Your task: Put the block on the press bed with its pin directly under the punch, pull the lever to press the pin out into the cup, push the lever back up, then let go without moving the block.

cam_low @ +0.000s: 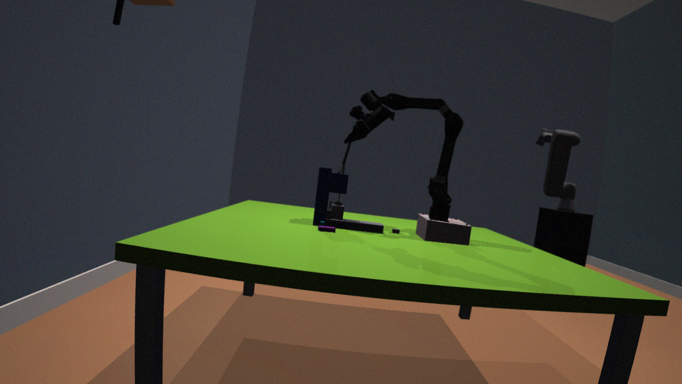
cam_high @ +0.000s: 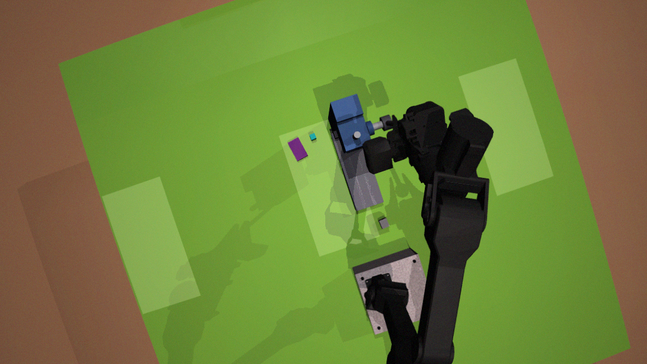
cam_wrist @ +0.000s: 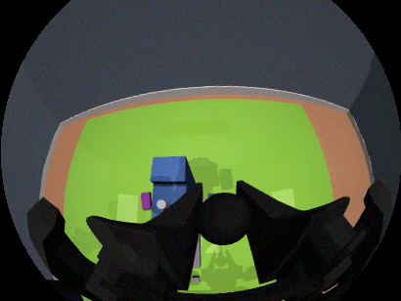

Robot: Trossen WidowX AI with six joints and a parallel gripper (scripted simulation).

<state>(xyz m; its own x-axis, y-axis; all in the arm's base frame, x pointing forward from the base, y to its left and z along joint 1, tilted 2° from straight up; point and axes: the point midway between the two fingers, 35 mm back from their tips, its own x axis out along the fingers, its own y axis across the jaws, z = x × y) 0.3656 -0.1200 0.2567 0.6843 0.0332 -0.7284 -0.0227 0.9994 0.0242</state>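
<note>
My gripper tip is now 1 cm past the lever, 1 cm to the right of it and 5 cm above it. The rest, counted from my gripper tip: small teal cube 4 cm ahead, 16 cm to the left, 31 cm below; punch rod 1 cm behind, 8 cm to the left, 17 cm below; purple slab 2 cm ahead, 21 cm to the left, 32 cm below.
</note>
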